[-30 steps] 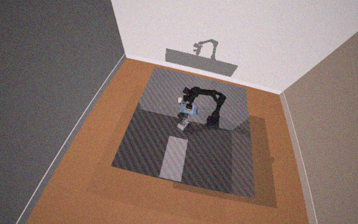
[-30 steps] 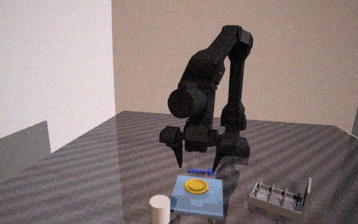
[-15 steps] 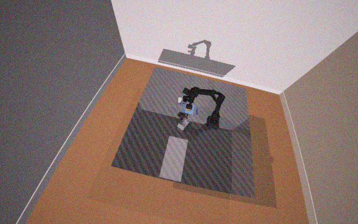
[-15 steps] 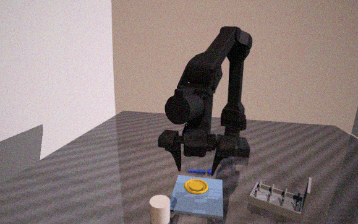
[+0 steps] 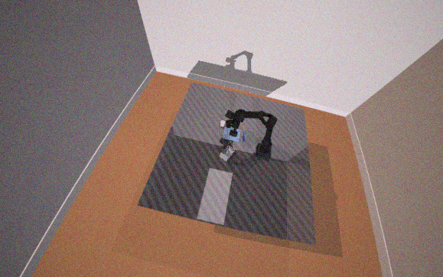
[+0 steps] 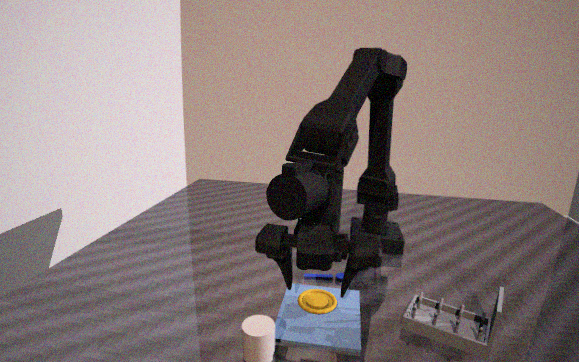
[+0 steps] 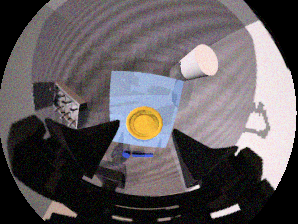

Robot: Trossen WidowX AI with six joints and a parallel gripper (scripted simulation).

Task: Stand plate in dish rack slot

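My gripper tip is 20 mm above the small yellow plate and 10 mm past it. Also, from my gripper tip: pale cylinder 120 mm ahead, 50 mm to the right, 10 mm below; small blue bar 110 mm behind, 30 mm below, 10 mm to the left; light blue flat pad 40 mm below, 10 mm to the left.
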